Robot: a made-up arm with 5 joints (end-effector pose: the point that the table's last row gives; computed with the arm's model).
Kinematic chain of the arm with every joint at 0, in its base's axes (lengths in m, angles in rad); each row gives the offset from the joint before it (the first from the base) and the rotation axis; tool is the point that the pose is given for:
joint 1: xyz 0 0 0.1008 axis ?
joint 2: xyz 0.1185 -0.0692 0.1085 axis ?
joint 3: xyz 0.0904 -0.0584 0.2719 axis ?
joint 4: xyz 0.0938 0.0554 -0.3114 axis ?
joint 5: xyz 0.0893 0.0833 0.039 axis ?
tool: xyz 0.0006 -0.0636 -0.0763
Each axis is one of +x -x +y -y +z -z.
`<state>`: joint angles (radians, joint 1 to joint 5).
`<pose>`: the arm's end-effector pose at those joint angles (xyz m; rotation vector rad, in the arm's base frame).
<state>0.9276 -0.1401 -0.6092 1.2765 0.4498</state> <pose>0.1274 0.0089 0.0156 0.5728 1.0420 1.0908</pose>
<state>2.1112 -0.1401 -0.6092 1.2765 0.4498</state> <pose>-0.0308 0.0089 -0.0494 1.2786 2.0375 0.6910</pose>
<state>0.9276 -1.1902 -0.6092 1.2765 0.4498</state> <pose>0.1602 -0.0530 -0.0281 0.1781 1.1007 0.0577</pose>
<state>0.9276 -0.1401 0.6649 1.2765 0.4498</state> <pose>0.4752 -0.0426 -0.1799 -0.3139 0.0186 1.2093</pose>
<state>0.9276 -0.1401 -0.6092 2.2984 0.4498</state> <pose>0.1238 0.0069 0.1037 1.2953 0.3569 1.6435</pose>
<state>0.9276 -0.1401 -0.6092 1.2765 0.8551</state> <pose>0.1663 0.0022 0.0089 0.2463 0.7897 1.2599</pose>
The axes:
joint 1: +y
joint 2: +z
joint 3: -y
joint 4: +z
joint 5: -x

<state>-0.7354 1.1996 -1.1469 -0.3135 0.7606</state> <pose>0.0231 -0.1756 0.2627 -1.7494 0.0311 0.5147</pose>
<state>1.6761 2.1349 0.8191 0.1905 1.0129</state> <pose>0.3471 0.2741 0.1624 1.1732 -0.1067 0.7315</pose>
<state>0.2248 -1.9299 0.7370 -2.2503 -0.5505</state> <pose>-0.0928 -0.4093 0.2934 0.3719 1.5479 1.7001</pose>
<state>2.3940 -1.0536 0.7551 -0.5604 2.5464</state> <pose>0.0363 -0.3762 -0.4171 1.8085 -0.7167 -0.9838</pose>
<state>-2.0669 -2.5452 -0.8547 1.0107 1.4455</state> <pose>-0.1827 -0.1399 0.1659 0.8698 -1.0530 -0.8539</pose>
